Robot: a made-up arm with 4 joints.
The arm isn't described. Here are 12 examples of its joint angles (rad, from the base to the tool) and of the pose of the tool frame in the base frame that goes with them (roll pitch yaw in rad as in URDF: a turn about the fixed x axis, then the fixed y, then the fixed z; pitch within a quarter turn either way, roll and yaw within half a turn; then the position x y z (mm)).
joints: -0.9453 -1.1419 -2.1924 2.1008
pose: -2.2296 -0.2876 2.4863 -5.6 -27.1 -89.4
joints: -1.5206 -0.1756 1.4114 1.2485
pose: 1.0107 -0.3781 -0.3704 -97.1 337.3 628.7
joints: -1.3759 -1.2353 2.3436 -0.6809
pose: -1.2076 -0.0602 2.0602 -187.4 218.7 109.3
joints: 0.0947 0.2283 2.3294 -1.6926
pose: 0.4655 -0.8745 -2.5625 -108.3 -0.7 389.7
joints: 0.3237 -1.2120 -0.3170 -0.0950
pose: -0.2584 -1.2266 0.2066 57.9 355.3 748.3
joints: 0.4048 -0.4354 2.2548 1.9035
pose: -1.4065 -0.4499 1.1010 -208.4 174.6 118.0
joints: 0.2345 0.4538 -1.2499 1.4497
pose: -0.7809 -0.7768 -2.4376 134.4 -403.6 153.1
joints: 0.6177 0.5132 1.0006 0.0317
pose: -0.0088 0.7841 0.8095 -177.5 296.9 199.4
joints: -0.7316 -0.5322 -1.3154 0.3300
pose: 0.3444 0.7548 -1.5973 340.3 -233.4 266.8
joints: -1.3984 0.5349 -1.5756 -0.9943
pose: 1.4839 0.7395 -0.0122 151.3 285.7 95.3
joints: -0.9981 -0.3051 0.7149 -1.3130
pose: -0.6975 -1.2115 2.5832 -60.5 118.0 400.4
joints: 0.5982 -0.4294 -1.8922 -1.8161
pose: -0.5018 -1.1183 0.5602 4.0 8.5 577.4
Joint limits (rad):
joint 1: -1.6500..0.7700
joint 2: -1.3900..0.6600
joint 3: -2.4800..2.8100
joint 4: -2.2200..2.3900
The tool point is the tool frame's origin. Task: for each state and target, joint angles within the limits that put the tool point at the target. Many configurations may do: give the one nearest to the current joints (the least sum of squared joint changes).
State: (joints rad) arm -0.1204 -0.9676 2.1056 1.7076
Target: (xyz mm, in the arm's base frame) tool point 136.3 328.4 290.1
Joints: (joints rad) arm 0.3591 -0.5524 1.4005 2.3900
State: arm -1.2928 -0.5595 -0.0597 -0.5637
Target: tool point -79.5 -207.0 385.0
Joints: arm -1.6413 -1.3864 -0.3576 -0.6685
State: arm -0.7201 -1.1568 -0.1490 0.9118
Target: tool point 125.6 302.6 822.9
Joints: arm 0.0733 -1.3045 0.0570 0.8878
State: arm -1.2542 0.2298 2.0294 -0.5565
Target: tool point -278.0 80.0 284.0
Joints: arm -1.1776 0.3245 1.8540 -0.7357
